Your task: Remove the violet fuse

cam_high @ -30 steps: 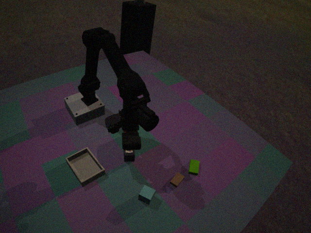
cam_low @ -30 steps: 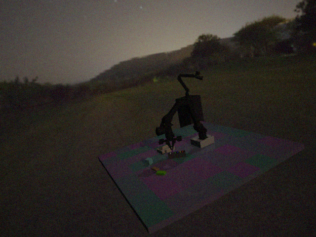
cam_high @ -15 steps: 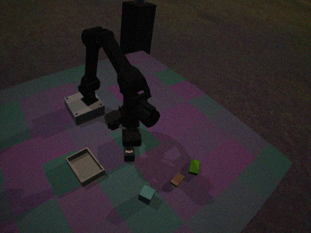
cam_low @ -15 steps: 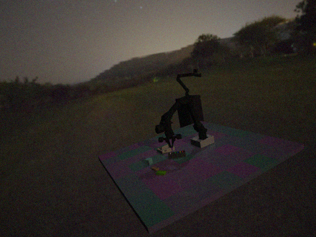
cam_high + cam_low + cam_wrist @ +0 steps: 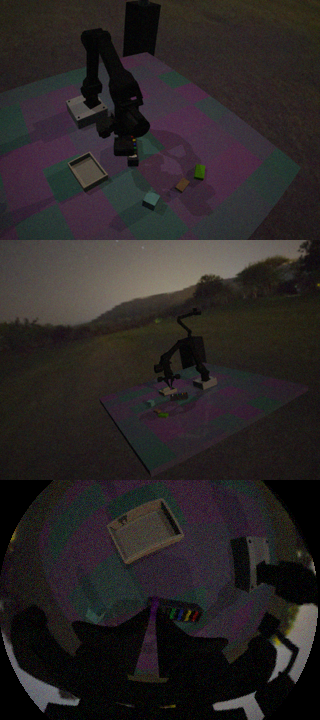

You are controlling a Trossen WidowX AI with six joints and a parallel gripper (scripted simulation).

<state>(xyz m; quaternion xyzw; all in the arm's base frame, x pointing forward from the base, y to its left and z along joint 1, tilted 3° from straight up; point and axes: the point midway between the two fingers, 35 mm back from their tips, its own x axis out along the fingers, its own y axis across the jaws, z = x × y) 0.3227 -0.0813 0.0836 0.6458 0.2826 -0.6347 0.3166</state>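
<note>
The grey tray lies 13 cm to the right of my gripper tip, 9 cm below it and 5 cm behind it. The rest, counted from my gripper tip: violet fuse: 1 cm below; then cyan cube: 19 cm ahead, 7 cm below, 5 cm to the right.
</note>
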